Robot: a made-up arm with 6 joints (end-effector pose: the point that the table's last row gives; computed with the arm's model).
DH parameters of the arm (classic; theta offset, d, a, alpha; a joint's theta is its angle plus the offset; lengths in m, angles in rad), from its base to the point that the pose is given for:
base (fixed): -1.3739 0 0.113 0
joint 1: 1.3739 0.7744 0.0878 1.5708
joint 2: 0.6 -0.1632 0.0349 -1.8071
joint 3: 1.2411 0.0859 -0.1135 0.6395
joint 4: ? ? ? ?
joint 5: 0 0.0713 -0.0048 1.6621
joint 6: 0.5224 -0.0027 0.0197 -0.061
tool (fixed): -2.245 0.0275 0 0
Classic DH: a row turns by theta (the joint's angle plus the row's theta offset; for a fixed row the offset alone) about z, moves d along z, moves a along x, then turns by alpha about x.
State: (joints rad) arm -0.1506 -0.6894 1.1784 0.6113 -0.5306 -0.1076
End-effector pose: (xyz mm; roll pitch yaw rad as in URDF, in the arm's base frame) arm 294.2 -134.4 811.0 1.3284 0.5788 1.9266
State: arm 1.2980 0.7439 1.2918 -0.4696 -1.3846 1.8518
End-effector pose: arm 69.8 -92.3 927.5 -0.1653 -0.3242 -2.5140
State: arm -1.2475 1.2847 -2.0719 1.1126 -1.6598 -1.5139
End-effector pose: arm 318.9 -191.7 711.9 1.9945 -0.7761 -0.9236
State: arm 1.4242 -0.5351 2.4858 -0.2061 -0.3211 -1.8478
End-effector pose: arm -155.8 233.8 820.6 -0.9895 0.1927 1.7711
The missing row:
joint 4: 0.5703 -0.0875 -0.0586 -1.6621
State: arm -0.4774 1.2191 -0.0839 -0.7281 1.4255 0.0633
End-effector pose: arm 119.9 -39.2 625.9 -0.1243 -0.8758 -1.8734
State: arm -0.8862 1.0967 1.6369 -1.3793 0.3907 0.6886
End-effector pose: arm 36.9 -50.1 841.6 -1.6788 -0.6121 -0.3929
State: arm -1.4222 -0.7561 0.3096 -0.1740 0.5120 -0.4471
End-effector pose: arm 38.3 -152.0 875.6 -0.7801 0.3985 -1.6862
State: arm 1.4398 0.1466 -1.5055 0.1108 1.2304 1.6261
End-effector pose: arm -276.9 -100.5 698.6 -0.0540 0.1963 1.7674
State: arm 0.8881 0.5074 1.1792 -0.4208 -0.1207 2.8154
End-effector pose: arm 70.7 -79.7 941.4 0.6941 0.3068 -2.0806
